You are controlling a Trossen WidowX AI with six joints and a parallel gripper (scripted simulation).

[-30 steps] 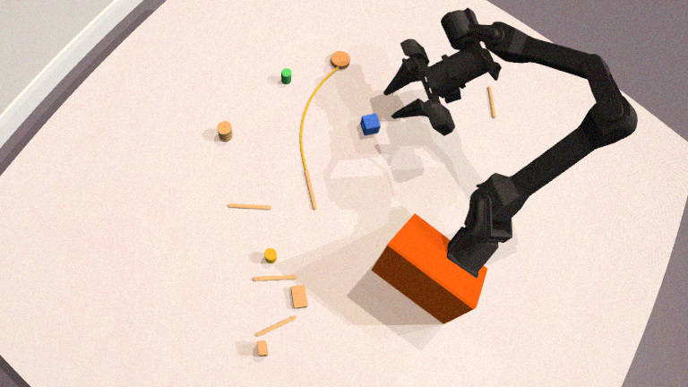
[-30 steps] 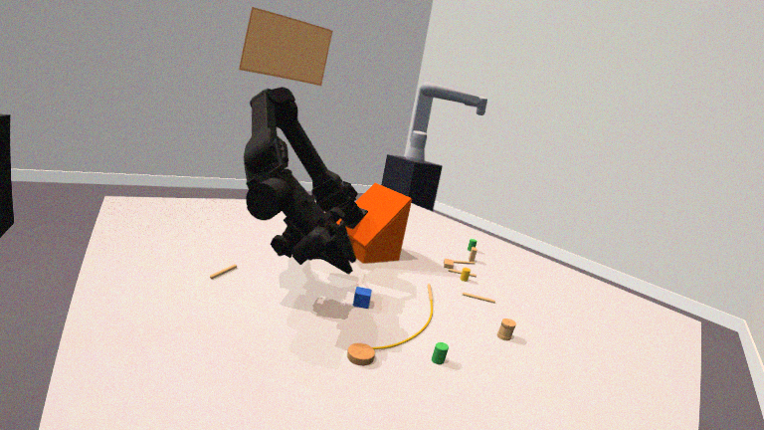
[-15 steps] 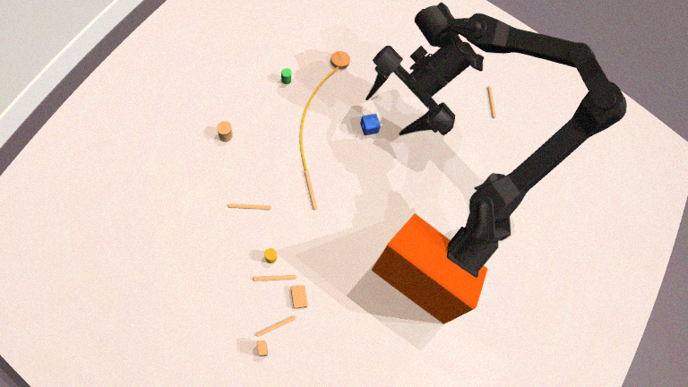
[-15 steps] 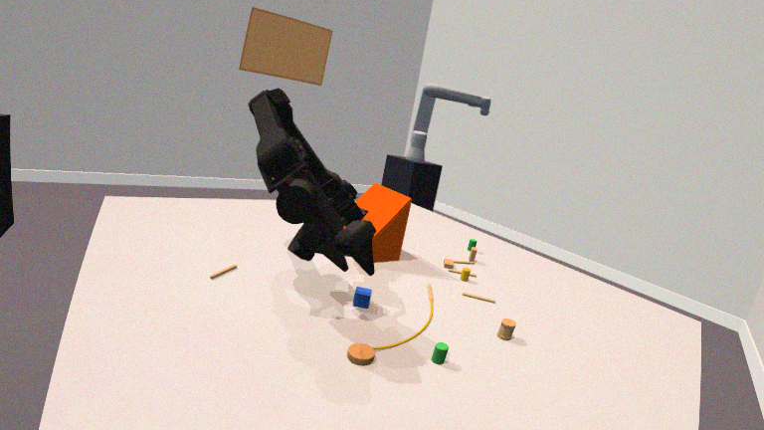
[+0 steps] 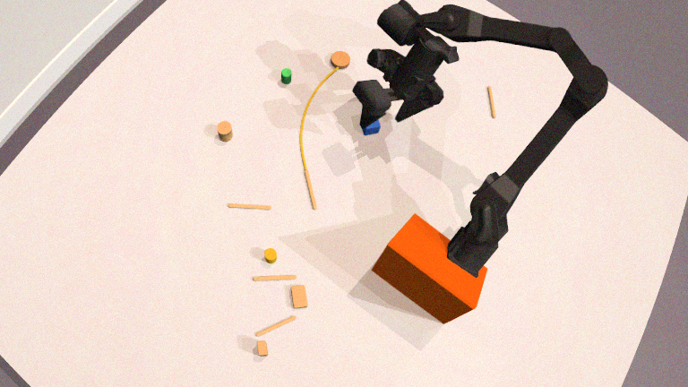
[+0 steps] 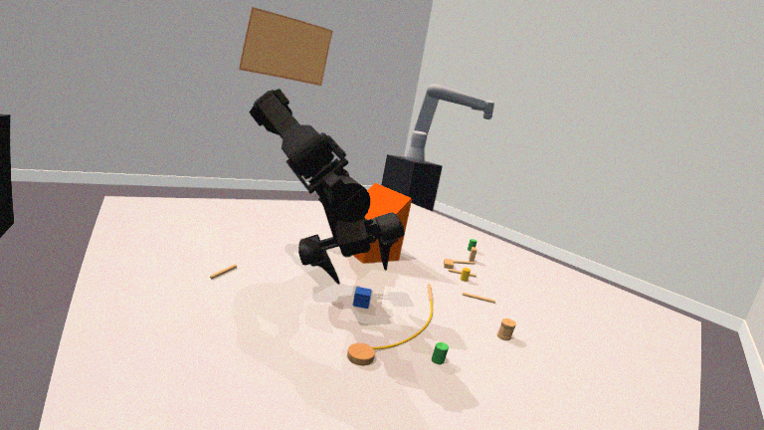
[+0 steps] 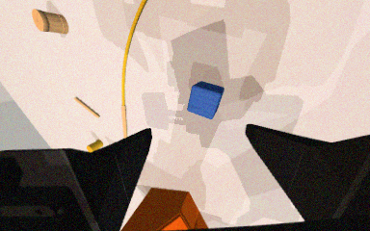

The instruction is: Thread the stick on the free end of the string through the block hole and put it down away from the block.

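Right now the blue block is 20 mm ahead of my gripper tip, 10 mm to the right of it and 30 mm below it. Round my gripper tip: round wooden button: 150 mm ahead, 110 mm to the right, 40 mm below; thin wooden stick: 50 mm ahead, 150 mm to the left, 50 mm below; green cylinder: 220 mm ahead, 30 mm below.
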